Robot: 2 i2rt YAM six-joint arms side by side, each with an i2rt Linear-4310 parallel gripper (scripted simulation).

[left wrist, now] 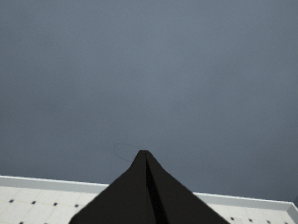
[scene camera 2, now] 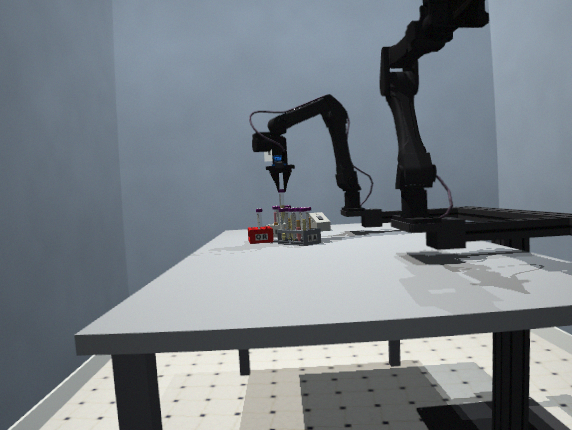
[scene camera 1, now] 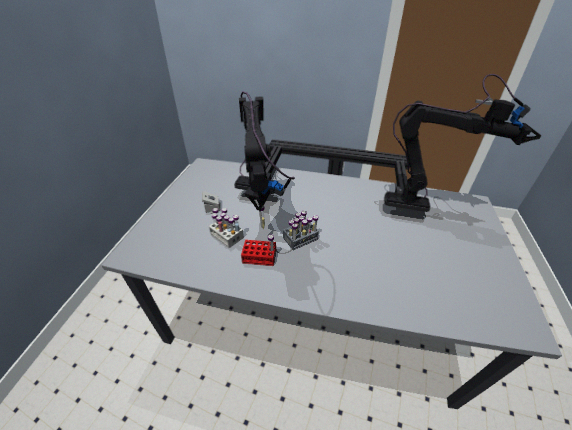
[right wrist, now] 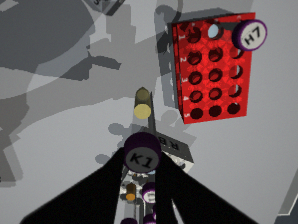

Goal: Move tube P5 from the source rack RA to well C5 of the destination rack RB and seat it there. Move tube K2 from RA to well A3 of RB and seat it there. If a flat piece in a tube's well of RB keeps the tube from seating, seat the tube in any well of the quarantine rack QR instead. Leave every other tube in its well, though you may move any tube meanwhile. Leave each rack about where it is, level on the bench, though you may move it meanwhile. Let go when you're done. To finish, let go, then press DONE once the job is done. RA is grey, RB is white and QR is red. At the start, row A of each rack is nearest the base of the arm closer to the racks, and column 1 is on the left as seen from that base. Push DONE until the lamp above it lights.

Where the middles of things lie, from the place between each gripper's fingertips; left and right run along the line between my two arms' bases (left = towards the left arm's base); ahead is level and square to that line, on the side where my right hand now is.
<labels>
My right hand is 90 mm short of the red rack QR (scene camera 1: 260,251), 10 mm to the right of it and 160 mm above it.
The red rack QR is 103 cm to the right of my left hand, 46 cm below it and 36 cm ahead of it.
</labels>
